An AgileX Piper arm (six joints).
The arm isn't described. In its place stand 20 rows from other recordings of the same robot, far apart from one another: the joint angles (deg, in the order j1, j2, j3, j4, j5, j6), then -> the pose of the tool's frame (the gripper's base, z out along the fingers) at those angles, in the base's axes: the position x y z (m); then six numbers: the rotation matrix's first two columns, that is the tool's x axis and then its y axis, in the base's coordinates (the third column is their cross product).
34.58 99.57 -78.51 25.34 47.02 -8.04 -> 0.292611 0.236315 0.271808 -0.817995 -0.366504 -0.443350 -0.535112 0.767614 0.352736
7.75 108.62 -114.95 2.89 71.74 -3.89 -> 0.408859 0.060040 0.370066 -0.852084 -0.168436 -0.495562 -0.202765 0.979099 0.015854
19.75 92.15 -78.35 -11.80 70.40 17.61 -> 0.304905 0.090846 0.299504 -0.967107 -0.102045 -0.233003 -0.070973 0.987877 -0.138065
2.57 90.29 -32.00 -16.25 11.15 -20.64 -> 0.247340 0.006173 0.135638 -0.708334 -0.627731 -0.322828 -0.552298 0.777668 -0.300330
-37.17 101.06 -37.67 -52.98 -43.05 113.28 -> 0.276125 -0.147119 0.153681 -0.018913 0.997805 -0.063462 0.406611 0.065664 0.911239
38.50 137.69 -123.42 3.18 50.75 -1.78 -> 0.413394 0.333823 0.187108 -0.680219 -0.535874 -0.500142 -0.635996 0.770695 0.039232
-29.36 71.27 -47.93 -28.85 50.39 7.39 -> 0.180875 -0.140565 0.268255 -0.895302 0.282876 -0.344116 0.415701 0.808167 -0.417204
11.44 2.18 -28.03 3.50 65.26 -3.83 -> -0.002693 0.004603 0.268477 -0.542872 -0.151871 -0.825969 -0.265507 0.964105 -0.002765
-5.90 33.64 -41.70 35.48 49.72 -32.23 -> 0.099303 0.030247 0.347875 -0.467705 -0.069148 -0.881176 -0.350104 0.929887 0.112855
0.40 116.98 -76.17 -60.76 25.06 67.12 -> 0.434792 -0.030599 0.164744 -0.705613 0.137789 -0.695072 0.350068 0.920634 -0.172874
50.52 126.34 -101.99 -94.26 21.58 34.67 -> 0.358277 0.382439 0.239542 0.332268 -0.862642 -0.381375 -0.415590 0.229077 -0.880232
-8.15 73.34 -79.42 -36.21 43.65 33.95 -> 0.264234 -0.075326 0.437280 -0.387783 0.152542 -0.909041 0.534397 0.840757 -0.086882
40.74 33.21 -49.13 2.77 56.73 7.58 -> 0.062014 0.058268 0.366872 -0.544517 -0.260441 -0.797291 -0.598338 0.786764 0.151638
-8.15 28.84 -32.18 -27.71 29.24 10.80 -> 0.096492 -0.034699 0.323730 -0.381525 -0.180405 -0.906583 0.268489 0.916858 -0.295440
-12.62 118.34 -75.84 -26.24 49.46 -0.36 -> 0.373421 -0.114939 0.132786 -0.997026 -0.077034 0.002370 -0.072969 0.933625 -0.350742
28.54 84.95 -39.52 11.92 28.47 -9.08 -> 0.217174 0.128312 0.177621 -0.829129 -0.422606 -0.365991 -0.486736 0.867723 0.100718
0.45 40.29 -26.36 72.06 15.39 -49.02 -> 0.146015 0.024124 0.296878 -0.316595 0.366526 -0.874886 -0.142871 0.893383 0.425976
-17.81 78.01 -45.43 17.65 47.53 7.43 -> 0.231274 -0.052922 0.225495 -0.781435 0.593694 -0.192060 0.530637 0.794212 0.296061
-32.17 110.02 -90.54 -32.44 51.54 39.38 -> 0.336015 -0.256510 0.261307 -0.506209 0.646322 -0.570982 0.849928 0.486118 -0.203250
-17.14 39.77 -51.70 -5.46 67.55 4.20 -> 0.092007 -0.036750 0.357394 -0.724416 0.261785 -0.637722 0.373902 0.926403 -0.044443
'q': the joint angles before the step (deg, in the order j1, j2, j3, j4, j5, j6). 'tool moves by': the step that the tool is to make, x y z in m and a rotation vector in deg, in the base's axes. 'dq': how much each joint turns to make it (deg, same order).
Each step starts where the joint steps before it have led.
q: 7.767 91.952 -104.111 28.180 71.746 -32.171
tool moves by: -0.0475 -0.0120 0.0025 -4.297 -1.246 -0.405
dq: -0.012 -9.975 9.787 -3.998 -0.005 -1.102
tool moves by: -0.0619 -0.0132 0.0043 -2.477 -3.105 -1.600
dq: 0.026 -12.682 10.037 -3.422 -0.327 0.565
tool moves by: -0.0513 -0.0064 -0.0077 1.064 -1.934 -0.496
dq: 0.102 -10.818 9.110 0.300 -0.629 0.696
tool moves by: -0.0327 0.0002 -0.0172 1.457 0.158 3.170
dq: -0.043 -7.128 7.596 3.385 0.478 -2.602
